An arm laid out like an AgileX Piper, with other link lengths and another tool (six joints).
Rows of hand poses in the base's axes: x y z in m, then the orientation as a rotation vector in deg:
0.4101, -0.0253, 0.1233, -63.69, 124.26, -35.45
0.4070, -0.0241, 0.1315, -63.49, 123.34, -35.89
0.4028, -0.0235, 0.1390, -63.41, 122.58, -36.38
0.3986, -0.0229, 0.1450, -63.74, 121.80, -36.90
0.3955, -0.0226, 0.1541, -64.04, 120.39, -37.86
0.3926, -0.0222, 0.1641, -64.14, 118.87, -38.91
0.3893, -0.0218, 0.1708, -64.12, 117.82, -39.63
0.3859, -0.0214, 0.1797, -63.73, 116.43, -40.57
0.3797, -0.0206, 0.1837, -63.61, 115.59, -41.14
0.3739, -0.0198, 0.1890, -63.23, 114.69, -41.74
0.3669, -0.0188, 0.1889, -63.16, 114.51, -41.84
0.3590, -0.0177, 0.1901, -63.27, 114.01, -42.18
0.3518, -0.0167, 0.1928, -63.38, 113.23, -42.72
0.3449, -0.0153, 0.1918, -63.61, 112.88, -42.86
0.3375, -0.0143, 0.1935, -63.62, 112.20, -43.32
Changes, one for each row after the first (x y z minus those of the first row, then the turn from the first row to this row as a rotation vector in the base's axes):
-0.0031, 0.0012, 0.0082, -0.13, -0.90, 0.21
-0.0073, 0.0018, 0.0157, -0.36, -1.62, 0.40
-0.0115, 0.0024, 0.0217, -0.77, -2.17, 0.80
-0.0146, 0.0027, 0.0308, -1.43, -3.30, 1.37
-0.0175, 0.0031, 0.0408, -2.07, -4.62, 1.86
-0.0208, 0.0035, 0.0475, -2.49, -5.56, 2.15
-0.0242, 0.0039, 0.0564, -2.90, -6.99, 2.34
-0.0304, 0.0047, 0.0604, -3.20, -7.79, 2.51
-0.0362, 0.0055, 0.0657, -3.42, -8.77, 2.56
-0.0432, 0.0065, 0.0656, -3.46, -8.96, 2.58
-0.0511, 0.0076, 0.0668, -3.71, -9.35, 2.79
-0.0583, 0.0086, 0.0695, -4.09, -9.98, 3.06
-0.0652, 0.0100, 0.0685, -4.26, -10.16, 3.32
-0.0726, 0.0110, 0.0702, -4.56, -10.76, 3.52

